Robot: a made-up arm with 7 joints. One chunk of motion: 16 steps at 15 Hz.
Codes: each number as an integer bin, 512 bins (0 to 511) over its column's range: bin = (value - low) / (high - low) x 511, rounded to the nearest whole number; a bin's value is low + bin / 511 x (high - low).
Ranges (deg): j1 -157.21..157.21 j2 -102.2..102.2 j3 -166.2..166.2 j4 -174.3..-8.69 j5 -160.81..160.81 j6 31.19..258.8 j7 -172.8..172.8
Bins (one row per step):
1: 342 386 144 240 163 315 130
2: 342 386 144 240 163 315 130
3: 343 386 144 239 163 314 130
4: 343 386 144 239 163 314 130
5: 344 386 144 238 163 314 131
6: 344 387 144 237 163 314 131
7: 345 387 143 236 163 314 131
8: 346 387 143 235 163 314 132
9: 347 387 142 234 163 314 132
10: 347 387 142 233 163 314 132
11: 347 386 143 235 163 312 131
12: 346 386 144 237 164 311 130
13: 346 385 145 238 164 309 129
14: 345 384 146 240 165 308 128
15: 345 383 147 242 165 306 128
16: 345 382 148 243 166 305 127
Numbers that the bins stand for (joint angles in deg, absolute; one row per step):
1: 53.22 52.20 -72.53 -96.52 -58.22 171.50 -84.88
2: 53.22 52.20 -72.53 -96.52 -58.22 171.50 -84.88
3: 53.84 52.20 -72.53 -96.84 -58.22 171.05 -84.88
4: 53.84 52.20 -72.53 -96.84 -58.22 171.05 -84.88
5: 54.45 52.20 -72.53 -97.17 -58.22 171.05 -84.20
6: 54.45 52.60 -72.53 -97.49 -58.22 171.05 -84.20
7: 55.07 52.60 -73.18 -97.81 -58.22 171.05 -84.20
8: 55.68 52.60 -73.18 -98.14 -58.22 171.05 -83.53
9: 56.30 52.60 -73.83 -98.46 -58.22 171.05 -83.53
10: 56.30 52.60 -73.83 -98.79 -58.22 171.05 -83.53
11: 56.30 52.20 -73.18 -98.14 -58.22 170.16 -84.20
12: 55.68 52.20 -72.53 -97.49 -57.59 169.72 -84.88
13: 55.68 51.80 -71.88 -97.17 -57.59 168.83 -85.55
14: 55.07 51.40 -71.23 -96.52 -56.96 168.38 -86.23
15: 55.07 51.00 -70.58 -95.87 -56.96 167.49 -86.23
16: 55.07 50.60 -69.93 -95.55 -56.33 167.04 -86.91

